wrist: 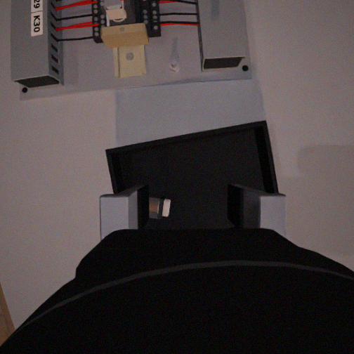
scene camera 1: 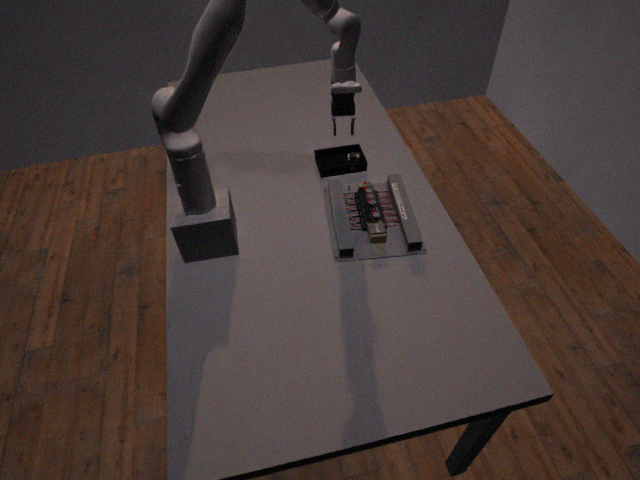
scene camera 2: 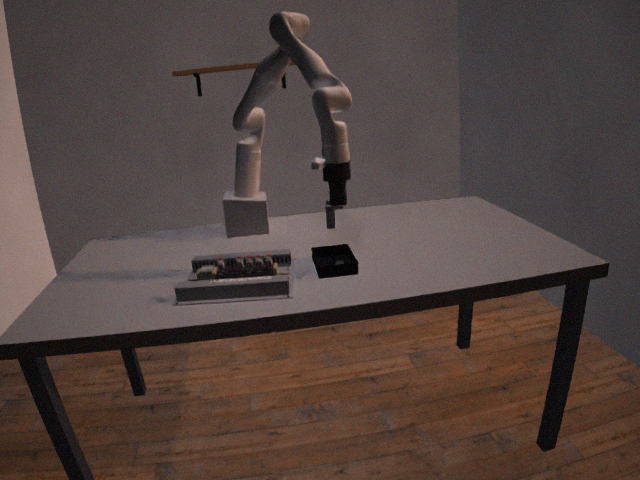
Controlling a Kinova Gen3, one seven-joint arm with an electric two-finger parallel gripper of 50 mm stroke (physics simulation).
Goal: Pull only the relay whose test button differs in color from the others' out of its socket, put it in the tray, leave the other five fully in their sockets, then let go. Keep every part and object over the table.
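Places are measured from the arm's base along level axes (x ahead, y left, z up), in centimetres.
Pixels of known places: gripper, fingertip midpoint: (scene camera 1: 343,133) (scene camera 2: 331,225); arm's base at its link origin: (scene camera 1: 200,205) (scene camera 2: 246,195).
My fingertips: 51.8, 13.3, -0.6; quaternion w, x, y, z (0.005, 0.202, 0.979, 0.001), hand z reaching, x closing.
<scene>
Ahead of a thing's pixels: the offset from my fingertips to its top centre, as dx, dy, dz.
A relay @[+4.3, +0.2, -9.9] (scene camera 1: 353,155) (scene camera 2: 339,262) (wrist: 159,206) with a light part at one end lies in the black tray @[-0.9, +0.5, -9.4] (scene camera 1: 330,170) (scene camera 2: 338,272) (wrist: 190,138). In the wrist view it is partly hidden by the left finger, and its test button cannot be made out. My gripper (scene camera 1: 343,134) (scene camera 2: 330,227) (wrist: 187,201) is open and empty, high above the tray. The other relays (scene camera 1: 371,202) (scene camera 2: 248,260) stand in the socket row on the panel, with red buttons. A gap shows in their row in the second scene view. How deep they sit is too small to tell.
The panel's two grey wire ducts @[+5.1, -30.9, -8.6] (scene camera 1: 406,214) (scene camera 2: 232,289) (wrist: 220,30) flank the sockets, with red and black wires between. A beige end block @[-7.0, -35.7, -8.2] (scene camera 1: 377,237) (wrist: 124,35) closes the row. The panel stands close beside the tray. The table edge (scene camera 2: 320,312) runs beyond them.
</scene>
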